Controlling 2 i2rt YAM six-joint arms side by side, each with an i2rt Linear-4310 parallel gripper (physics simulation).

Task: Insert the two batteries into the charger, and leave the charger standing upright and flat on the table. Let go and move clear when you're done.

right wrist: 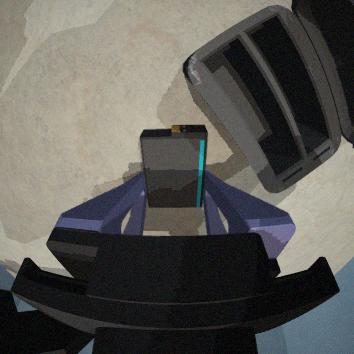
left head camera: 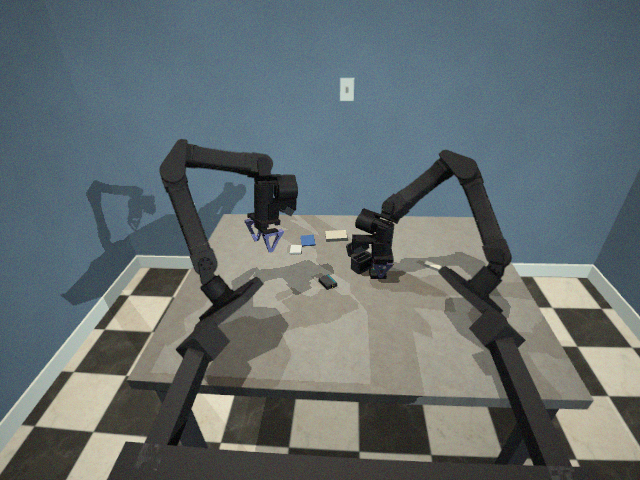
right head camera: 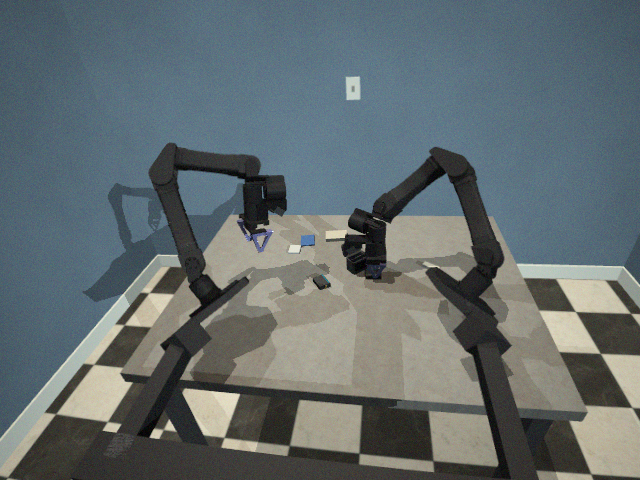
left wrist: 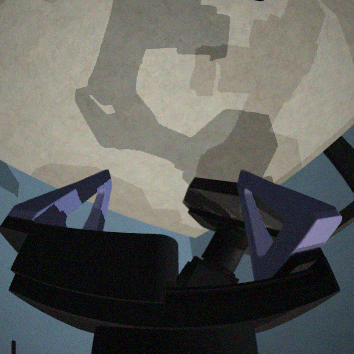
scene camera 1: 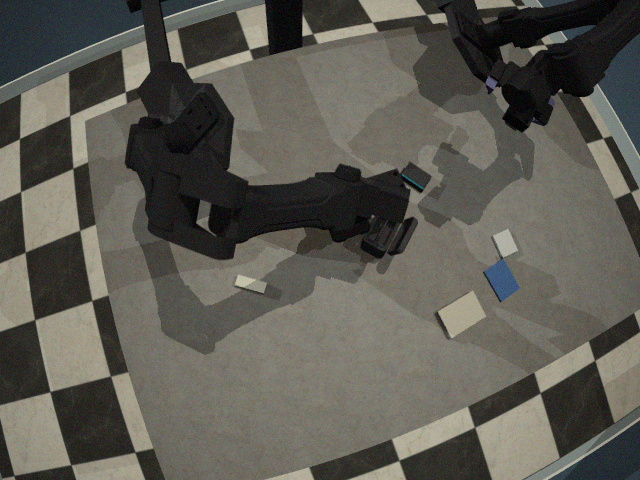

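Observation:
My right gripper is shut on a dark battery with a teal stripe, low over the table. Its gold contacts face away from the gripper. The black charger stands close beside it, its two slots open and empty, the lid swung back. The second battery lies on the table, left of the charger in the head views. My left gripper is open and empty, raised at the left. Whether the held battery touches the table is unclear.
A white block, a blue block and a cream block lie towards the back in the head views. A pale strip lies near the right arm.

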